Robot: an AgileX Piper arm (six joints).
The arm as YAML. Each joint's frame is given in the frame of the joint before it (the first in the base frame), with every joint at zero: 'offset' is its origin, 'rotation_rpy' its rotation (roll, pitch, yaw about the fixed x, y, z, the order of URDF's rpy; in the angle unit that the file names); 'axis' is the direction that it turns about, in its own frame. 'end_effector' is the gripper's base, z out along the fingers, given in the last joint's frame.
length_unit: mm
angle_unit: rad
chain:
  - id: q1
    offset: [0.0, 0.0, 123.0]
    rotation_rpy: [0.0, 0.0, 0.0]
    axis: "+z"
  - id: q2
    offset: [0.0, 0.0, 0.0]
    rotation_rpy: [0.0, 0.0, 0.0]
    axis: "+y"
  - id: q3
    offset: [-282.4, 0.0, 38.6]
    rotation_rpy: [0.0, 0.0, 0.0]
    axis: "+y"
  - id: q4
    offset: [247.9, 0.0, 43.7]
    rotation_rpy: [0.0, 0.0, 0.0]
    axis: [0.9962, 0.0, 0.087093]
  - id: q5
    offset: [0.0, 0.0, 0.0]
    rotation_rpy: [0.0, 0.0, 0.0]
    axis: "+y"
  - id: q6
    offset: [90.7, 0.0, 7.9]
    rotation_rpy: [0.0, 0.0, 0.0]
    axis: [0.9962, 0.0, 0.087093]
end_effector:
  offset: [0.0, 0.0, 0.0]
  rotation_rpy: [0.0, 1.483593, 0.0]
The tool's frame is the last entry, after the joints.
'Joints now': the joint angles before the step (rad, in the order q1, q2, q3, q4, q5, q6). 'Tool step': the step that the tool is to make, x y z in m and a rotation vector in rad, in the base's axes. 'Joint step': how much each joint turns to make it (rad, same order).
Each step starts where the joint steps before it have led.
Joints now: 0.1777, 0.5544, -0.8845, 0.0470, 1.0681, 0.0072
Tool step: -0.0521, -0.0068, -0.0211, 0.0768, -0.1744, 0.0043
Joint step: -0.0006, -0.2755, 0.1281, 0.0335, -0.0388, 0.0165
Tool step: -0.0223, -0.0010, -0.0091, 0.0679, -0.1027, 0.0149
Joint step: 0.0005, -0.1305, 0.0477, 0.0403, -0.0317, 0.0150
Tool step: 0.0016, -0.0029, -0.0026, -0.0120, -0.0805, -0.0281
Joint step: -0.0001, -0.0292, 0.0348, -0.0364, -0.0829, -0.0022
